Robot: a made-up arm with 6 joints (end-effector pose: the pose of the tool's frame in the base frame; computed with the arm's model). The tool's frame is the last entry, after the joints.
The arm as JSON. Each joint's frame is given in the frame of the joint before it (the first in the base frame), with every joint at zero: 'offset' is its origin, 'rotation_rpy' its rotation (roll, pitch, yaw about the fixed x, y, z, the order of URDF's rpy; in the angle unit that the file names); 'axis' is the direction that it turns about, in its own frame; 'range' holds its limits. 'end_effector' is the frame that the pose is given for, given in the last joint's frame.
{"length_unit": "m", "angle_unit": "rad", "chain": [
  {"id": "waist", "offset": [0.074, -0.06, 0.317], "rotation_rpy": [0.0, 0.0, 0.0], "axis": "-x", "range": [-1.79, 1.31]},
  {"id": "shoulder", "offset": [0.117, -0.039, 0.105], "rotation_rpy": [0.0, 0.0, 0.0], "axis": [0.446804, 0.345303, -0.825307], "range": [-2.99, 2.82]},
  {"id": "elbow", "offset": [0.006, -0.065, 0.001], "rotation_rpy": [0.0, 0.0, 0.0], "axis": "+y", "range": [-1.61, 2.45]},
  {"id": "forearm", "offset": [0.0, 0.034, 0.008], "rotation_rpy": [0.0, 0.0, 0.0], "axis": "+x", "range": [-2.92, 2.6]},
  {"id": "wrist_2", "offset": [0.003, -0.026, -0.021], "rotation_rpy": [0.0, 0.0, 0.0], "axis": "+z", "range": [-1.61, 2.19]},
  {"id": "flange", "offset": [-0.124, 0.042, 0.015], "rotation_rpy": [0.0, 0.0, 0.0], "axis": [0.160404, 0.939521, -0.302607], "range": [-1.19, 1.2]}
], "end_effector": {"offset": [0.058, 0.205, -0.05], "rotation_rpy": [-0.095, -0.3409, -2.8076]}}
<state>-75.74 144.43 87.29 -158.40 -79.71 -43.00</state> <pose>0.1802 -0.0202 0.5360 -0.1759 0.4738 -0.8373 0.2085</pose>
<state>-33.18 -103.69 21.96 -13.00 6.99 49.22</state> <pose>0.1545 -0.1840 0.1855 -0.1787 -0.4677 -0.8106 0.3038</pose>
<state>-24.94 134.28 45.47 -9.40 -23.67 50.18</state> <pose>0.3903 -0.1135 0.3633 0.5448 -0.7107 -0.4170 0.1557</pose>
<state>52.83 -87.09 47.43 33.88 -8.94 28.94</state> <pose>0.0257 -0.0184 0.2848 0.5891 0.5720 0.5677 0.0601</pose>
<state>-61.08 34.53 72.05 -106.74 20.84 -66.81</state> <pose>-0.0197 -0.3211 0.3489 0.1776 0.1895 -0.3991 0.8793</pose>
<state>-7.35 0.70 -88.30 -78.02 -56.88 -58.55</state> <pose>0.3879 -0.1713 0.5713 -0.5206 0.5304 0.2530 0.6194</pose>
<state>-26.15 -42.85 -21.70 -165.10 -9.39 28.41</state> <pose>0.3118 -0.3770 0.3973 -0.2293 0.6462 0.4290 0.5881</pose>
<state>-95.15 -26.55 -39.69 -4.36 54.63 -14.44</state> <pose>0.0820 0.0504 0.2213 0.6724 0.1888 -0.6629 0.2698</pose>
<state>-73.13 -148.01 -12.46 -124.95 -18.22 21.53</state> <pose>0.3093 -0.1882 0.5363 -0.7852 0.1829 0.3383 0.4853</pose>
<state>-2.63 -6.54 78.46 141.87 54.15 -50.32</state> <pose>0.2140 -0.1449 0.6857 -0.3763 -0.5226 0.6529 0.3986</pose>
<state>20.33 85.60 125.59 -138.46 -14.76 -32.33</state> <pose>-0.0617 -0.0761 0.5041 -0.2720 0.0164 -0.5997 0.7524</pose>
